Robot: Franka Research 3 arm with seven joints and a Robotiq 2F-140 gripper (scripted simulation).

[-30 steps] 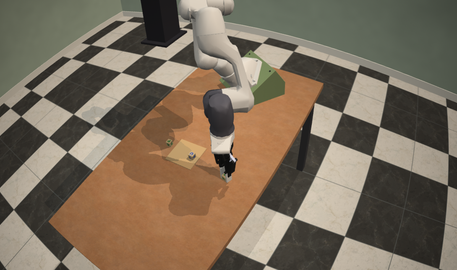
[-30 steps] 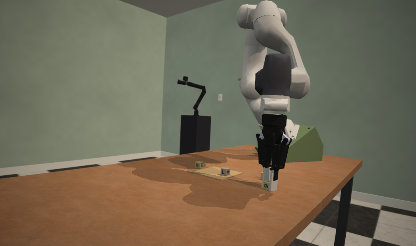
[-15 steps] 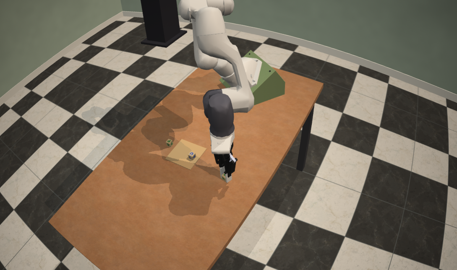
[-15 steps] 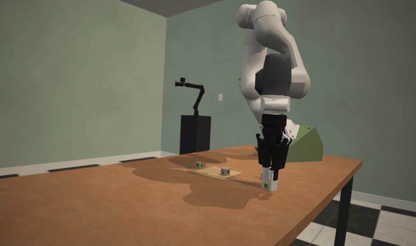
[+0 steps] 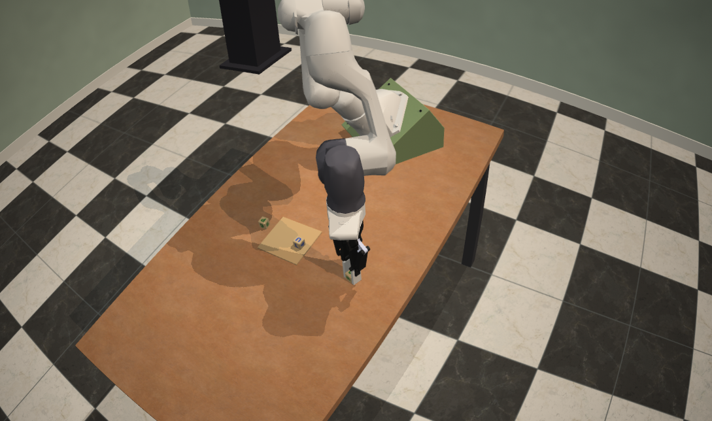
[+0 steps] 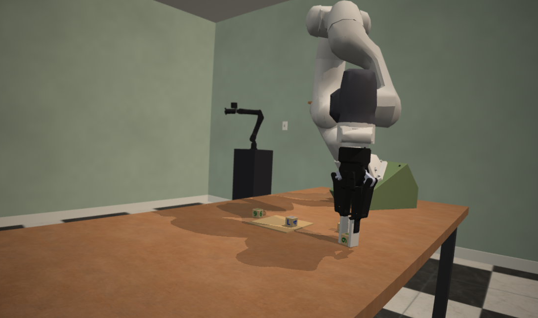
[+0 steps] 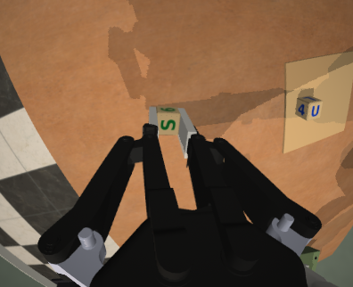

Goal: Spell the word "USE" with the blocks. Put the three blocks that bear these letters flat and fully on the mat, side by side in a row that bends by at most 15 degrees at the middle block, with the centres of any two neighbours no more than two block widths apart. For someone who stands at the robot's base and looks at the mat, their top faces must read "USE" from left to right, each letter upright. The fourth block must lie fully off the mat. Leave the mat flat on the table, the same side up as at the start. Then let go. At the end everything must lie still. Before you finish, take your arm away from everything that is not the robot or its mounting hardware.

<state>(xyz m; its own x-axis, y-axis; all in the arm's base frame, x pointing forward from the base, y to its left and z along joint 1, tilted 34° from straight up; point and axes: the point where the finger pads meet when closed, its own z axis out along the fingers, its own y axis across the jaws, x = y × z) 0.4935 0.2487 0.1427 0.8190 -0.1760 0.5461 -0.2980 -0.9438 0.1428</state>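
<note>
My hand is 3 cm past the U block, 19 cm to the left of it and 2 cm above it. From my hand the other things lie so: E block (10 cm behind, 6 cm to the right, 2 cm below); mat (4 cm behind, 23 cm to the right, 3 cm below); S block (2 cm below).
</note>
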